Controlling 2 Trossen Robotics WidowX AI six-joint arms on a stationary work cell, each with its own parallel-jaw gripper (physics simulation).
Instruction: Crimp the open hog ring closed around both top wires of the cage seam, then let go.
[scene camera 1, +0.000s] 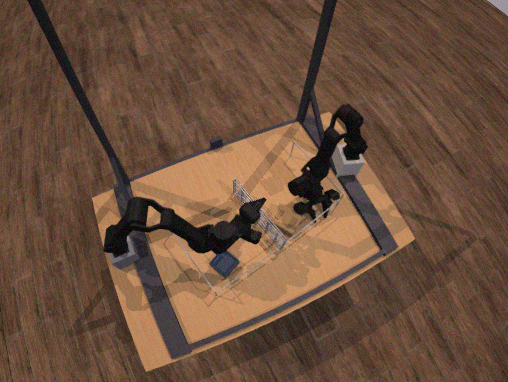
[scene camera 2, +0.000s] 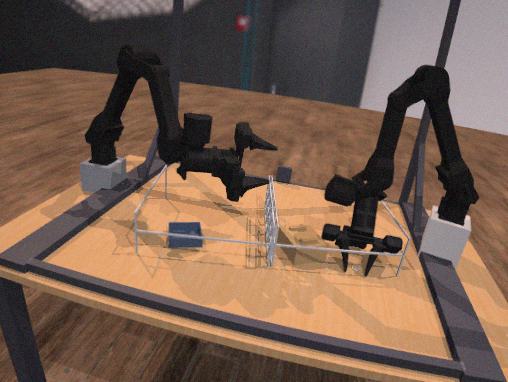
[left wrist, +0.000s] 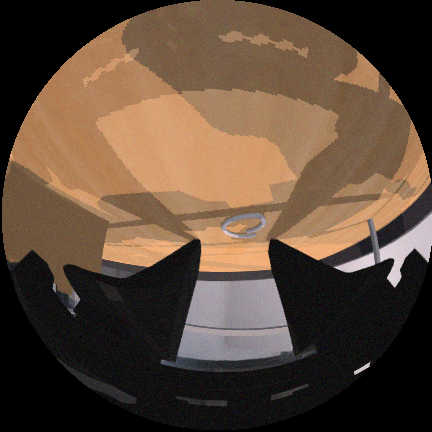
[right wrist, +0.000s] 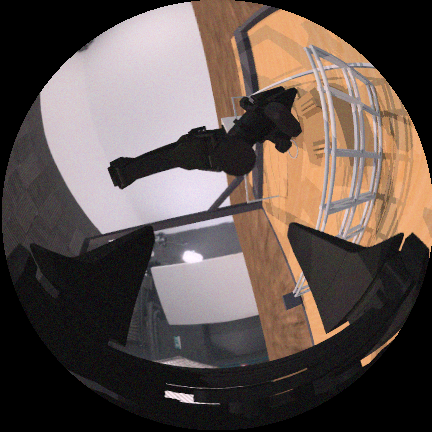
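Where they show: left gripper, fingertip midpoint: (scene camera 1: 320, 220) (scene camera 2: 355, 273) (left wrist: 235, 245) (right wrist: 288, 87); right gripper, fingertip midpoint: (scene camera 1: 261, 203) (scene camera 2: 273, 165) (right wrist: 222, 231); left arm's base, origin of the base link: (scene camera 1: 351, 153) (scene camera 2: 451, 217); right arm's base, origin of the base link: (scene camera 1: 119, 247) (scene camera 2: 103, 160).
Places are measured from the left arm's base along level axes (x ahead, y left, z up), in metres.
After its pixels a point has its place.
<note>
The open hog ring (scene camera 2: 356, 268) {z -0.114, x 0.176, y 0.210 m} (left wrist: 243, 215) {z -0.114, x 0.186, y 0.193 m} is a small light-grey wire loop with overlapping-looking ends. It appears to lie on the table just beyond the left fingertips. My left gripper (scene camera 1: 320, 218) {z -0.112, x 0.175, y 0.233 m} (scene camera 2: 357, 272) {z -0.112, x 0.175, y 0.233 m} (left wrist: 235, 245) {z -0.112, x 0.175, y 0.233 m} points down, half open, with no ring gripped between its fingers. The cage seam panel (scene camera 1: 274, 233) {z -0.059, x 0.380, y 0.281 m} (scene camera 2: 270, 225) {z -0.057, x 0.397, y 0.249 m} (right wrist: 350, 153) {z -0.034, x 0.403, y 0.246 m} is an upright grey wire mesh, to the left of the left gripper in scene camera 2. My right gripper (scene camera 2: 272, 166) {z 0.079, x 0.427, y 0.214 m} (right wrist: 222, 231) {z 0.079, x 0.427, y 0.214 m} is wide open and empty, sideways near the panel's top. Its hold on the seam wires is none.
A blue tray (scene camera 1: 218, 269) {z -0.113, x 0.599, y 0.373 m} (scene camera 2: 185, 243) {z -0.104, x 0.548, y 0.383 m} stands left of the mesh, below the right arm. Thin grey rails (scene camera 2: 215, 239) {z -0.057, x 0.463, y 0.387 m} run from the mesh out to both sides, passing near the left gripper. A brown block-like shape (left wrist: 55, 220) {z -0.102, x 0.280, y 0.199 m} shows at the left wrist view's left.
</note>
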